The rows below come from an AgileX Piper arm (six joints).
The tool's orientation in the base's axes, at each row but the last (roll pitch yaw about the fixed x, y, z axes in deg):
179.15, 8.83, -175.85
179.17, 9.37, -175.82
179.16, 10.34, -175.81
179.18, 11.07, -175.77
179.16, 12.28, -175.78
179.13, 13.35, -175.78
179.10, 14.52, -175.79
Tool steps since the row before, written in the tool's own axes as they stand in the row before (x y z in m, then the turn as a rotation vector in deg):
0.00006, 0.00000, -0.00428, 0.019, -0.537, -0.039
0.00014, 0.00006, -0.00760, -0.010, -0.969, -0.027
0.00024, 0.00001, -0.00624, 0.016, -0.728, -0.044
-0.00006, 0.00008, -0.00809, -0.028, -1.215, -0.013
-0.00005, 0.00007, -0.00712, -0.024, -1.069, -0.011
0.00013, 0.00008, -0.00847, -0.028, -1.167, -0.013
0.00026, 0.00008, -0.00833, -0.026, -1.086, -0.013
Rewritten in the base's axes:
-0.00071, -0.00012, 0.00422, 0.015, -0.538, 0.028
-0.00137, -0.00015, 0.00748, 0.078, -0.966, 0.014
-0.00135, -0.00018, 0.00610, 0.032, -0.728, 0.030
-0.00149, -0.00015, 0.00795, 0.118, -1.210, 0.001
-0.00146, -0.00014, 0.00697, 0.103, -1.064, 0.001
-0.00207, -0.00020, 0.00821, 0.114, -1.162, 0.002
-0.00233, -0.00022, 0.00800, 0.106, -1.081, 0.003

